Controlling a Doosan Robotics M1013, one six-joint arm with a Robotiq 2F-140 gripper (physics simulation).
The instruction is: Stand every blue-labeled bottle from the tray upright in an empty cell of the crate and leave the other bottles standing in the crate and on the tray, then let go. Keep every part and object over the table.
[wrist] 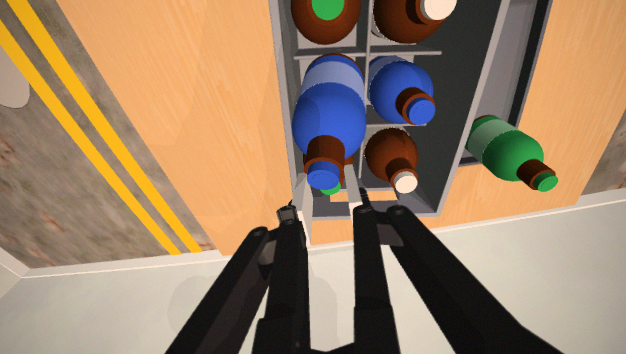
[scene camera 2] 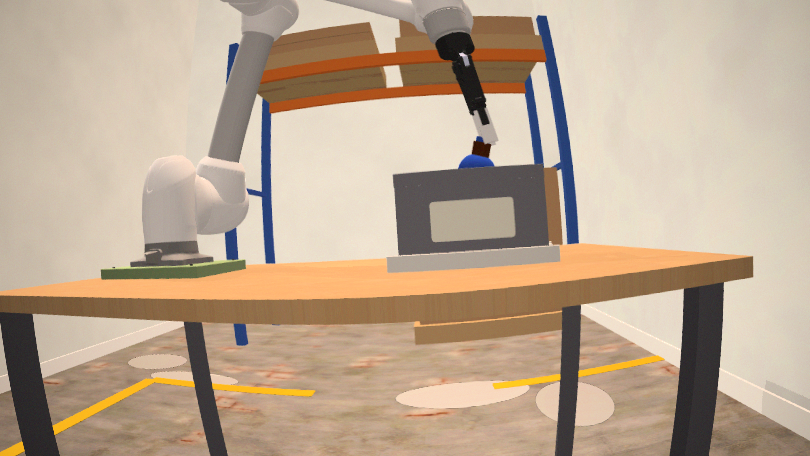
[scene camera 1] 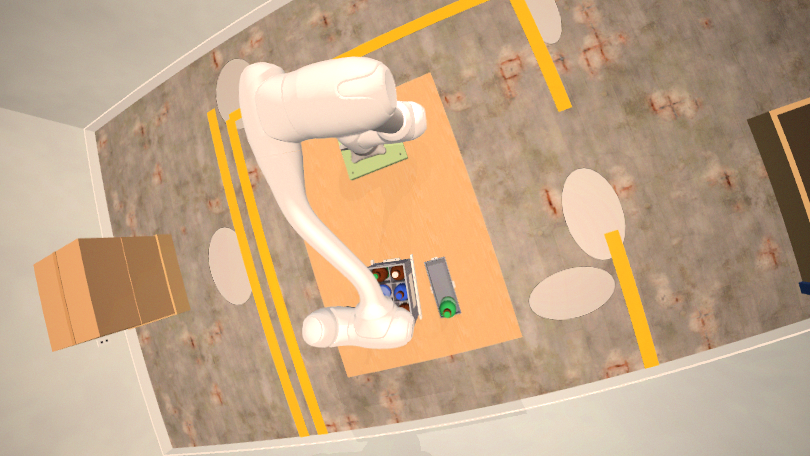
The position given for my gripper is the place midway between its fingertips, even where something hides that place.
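There's a white-capped brown bottle [wrist: 391, 154] here, and a green bottle [wrist: 508, 153] as well. As for my gripper [scene camera 2: 490, 144] [wrist: 327, 182], I can see that too.
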